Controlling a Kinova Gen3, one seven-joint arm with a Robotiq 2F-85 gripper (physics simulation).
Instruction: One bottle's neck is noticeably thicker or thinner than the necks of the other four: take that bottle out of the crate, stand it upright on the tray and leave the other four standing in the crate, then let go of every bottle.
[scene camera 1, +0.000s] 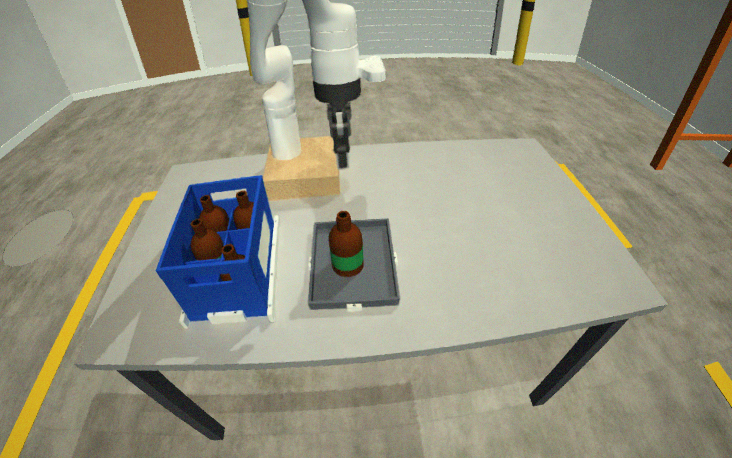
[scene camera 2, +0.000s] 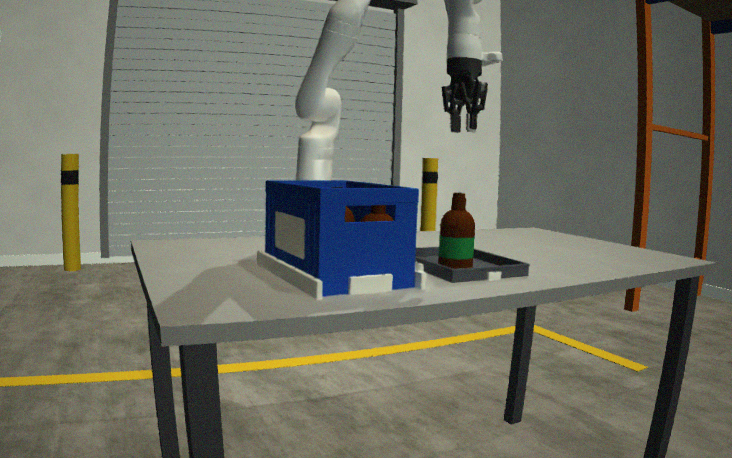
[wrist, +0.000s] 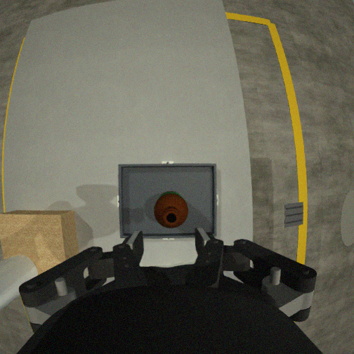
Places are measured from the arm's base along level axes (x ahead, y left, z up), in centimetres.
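Where they show: gripper, fingertip midpoint: (scene camera 1: 342, 159) (scene camera 2: 463, 132); arm's base, link origin: (scene camera 1: 286, 151).
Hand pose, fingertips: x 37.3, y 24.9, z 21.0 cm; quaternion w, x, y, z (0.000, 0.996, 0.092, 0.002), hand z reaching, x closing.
Things, the pixels of their top centre, and the offset from my fingertips. Level surfaces: height alone.
- brown bottle with a green band, top centre: (scene camera 1: 343, 214) (scene camera 2: 459, 193) dy -0.7, dx +0.5, dz -12.8 cm
- dark grey tray, top centre: (scene camera 2: 458, 256) (scene camera 1: 352, 256) dy +0.4, dx -0.3, dz -26.3 cm
- blue crate, top centre: (scene camera 2: 336, 183) (scene camera 1: 213, 217) dy -27.8, dx +4.6, dz -11.3 cm
- back left bottle, top centre: (scene camera 1: 204, 198) dy -34.1, dx -3.0, dz -12.5 cm
- back right bottle, top centre: (scene camera 1: 241, 194) dy -25.3, dx -4.9, dz -12.5 cm
- middle left bottle, top centre: (scene camera 1: 196, 222) dy -32.3, dx +5.2, dz -12.5 cm
- front right bottle, top centre: (scene camera 2: 378, 193) (scene camera 1: 227, 248) dy -21.7, dx +12.1, dz -12.5 cm
- grey table, surface height: dz -28.8 cm
A brown bottle with a green band (scene camera 1: 346, 245) (scene camera 2: 457, 226) (wrist: 171, 206) stands upright on the dark grey tray (scene camera 1: 380, 297) (scene camera 2: 515, 268) (wrist: 142, 167). My gripper (scene camera 1: 342, 164) (scene camera 2: 463, 129) (wrist: 168, 239) is open and empty, well above the bottle and apart from it. The blue crate (scene camera 1: 215, 294) (scene camera 2: 367, 245) holds brown bottles in its compartments. In scene camera 1, necks show of a back left bottle (scene camera 1: 213, 216), a back right bottle (scene camera 1: 242, 213), a middle left bottle (scene camera 1: 206, 244) and a front right bottle (scene camera 1: 229, 251). The crate walls hide their lower parts.
The crate stands left of the tray on the grey table (scene camera 1: 485, 243) (scene camera 2: 583, 248) (wrist: 150, 100), with white strips (scene camera 1: 226, 316) (scene camera 2: 370, 283) along its base. The arm's base stands on a wooden block (scene camera 1: 302, 180) (wrist: 37, 230) behind the crate and tray. An orange frame (scene camera 1: 693, 91) (scene camera 2: 642, 162) stands beyond the table.
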